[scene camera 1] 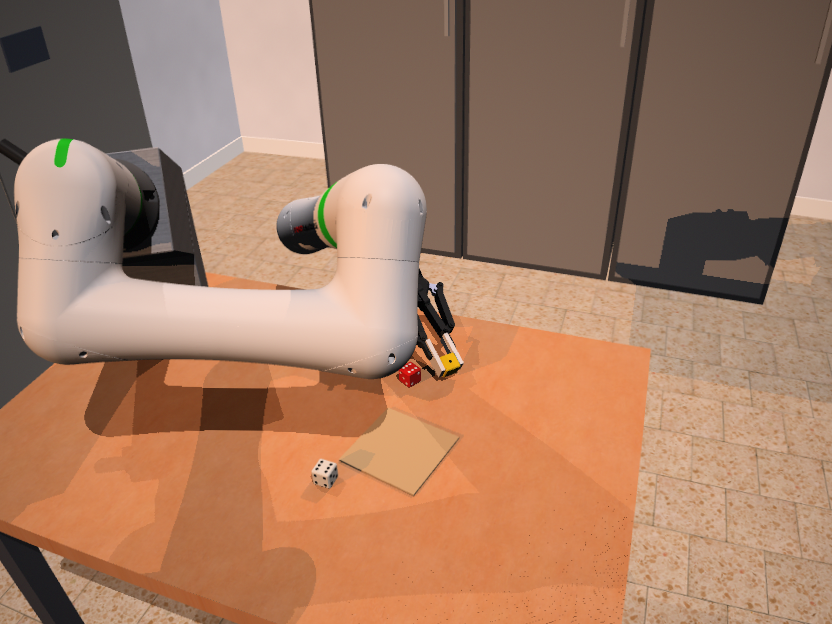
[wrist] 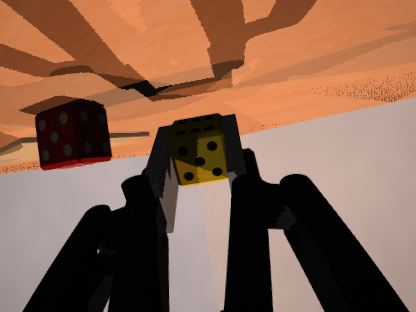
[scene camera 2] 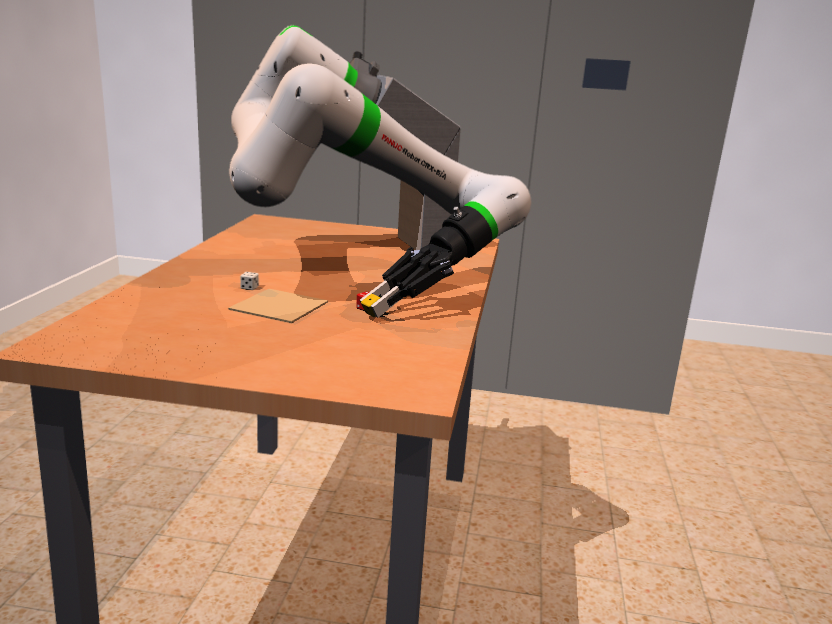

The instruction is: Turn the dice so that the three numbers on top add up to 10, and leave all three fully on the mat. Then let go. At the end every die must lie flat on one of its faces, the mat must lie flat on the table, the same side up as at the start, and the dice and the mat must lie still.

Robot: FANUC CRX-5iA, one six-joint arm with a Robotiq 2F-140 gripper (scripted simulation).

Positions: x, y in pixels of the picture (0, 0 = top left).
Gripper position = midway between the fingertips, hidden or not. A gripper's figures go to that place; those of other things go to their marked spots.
Scene:
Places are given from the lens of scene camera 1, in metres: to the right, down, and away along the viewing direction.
my gripper (scene camera 1: 451, 370): 0.06, 0.10, 1.19
tan mat (scene camera 1: 401, 451): -0.02, 0.22, 1.06

